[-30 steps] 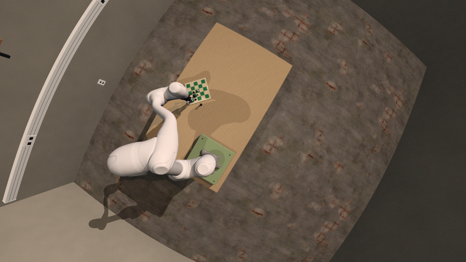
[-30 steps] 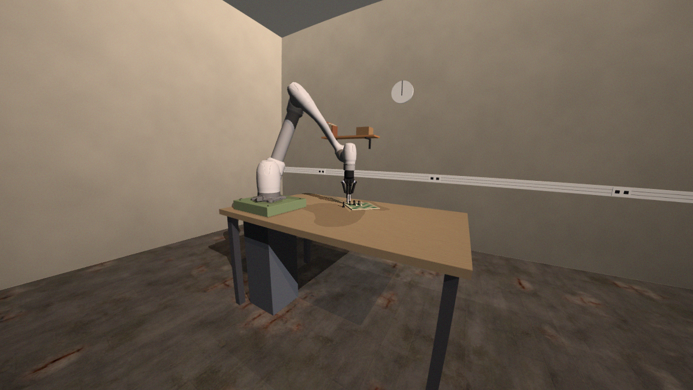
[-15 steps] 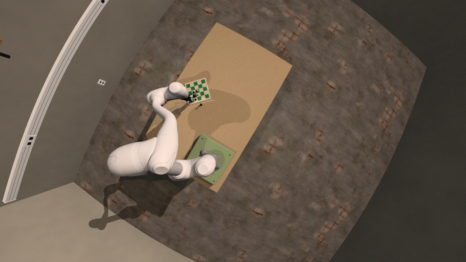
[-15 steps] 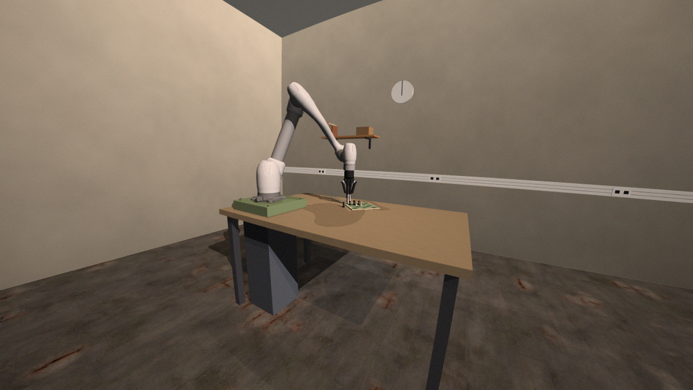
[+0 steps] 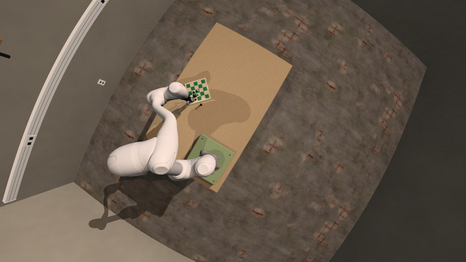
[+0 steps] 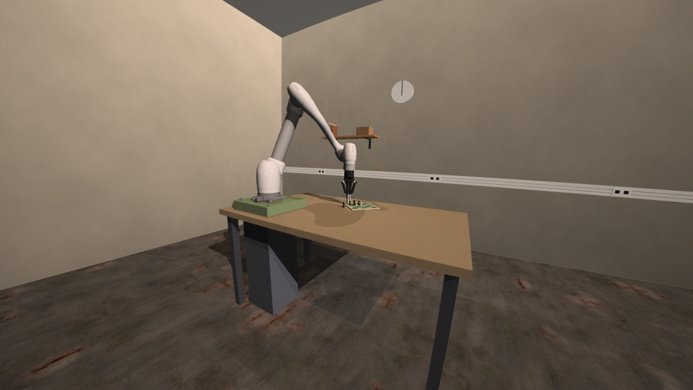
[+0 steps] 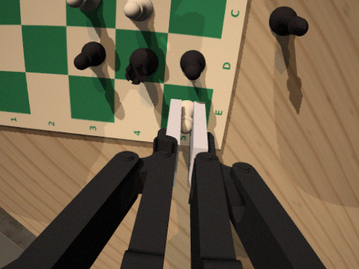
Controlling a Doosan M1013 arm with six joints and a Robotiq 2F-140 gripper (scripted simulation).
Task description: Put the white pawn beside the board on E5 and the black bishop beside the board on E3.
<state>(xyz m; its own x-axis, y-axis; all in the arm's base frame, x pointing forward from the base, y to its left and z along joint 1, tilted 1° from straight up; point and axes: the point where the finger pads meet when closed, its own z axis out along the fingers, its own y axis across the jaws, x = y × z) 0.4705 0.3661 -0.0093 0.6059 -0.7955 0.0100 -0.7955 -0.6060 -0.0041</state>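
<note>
Right now my hand is 110 mm short of the chessboard, 50 mm above it and 20 mm to the left of it.
</note>
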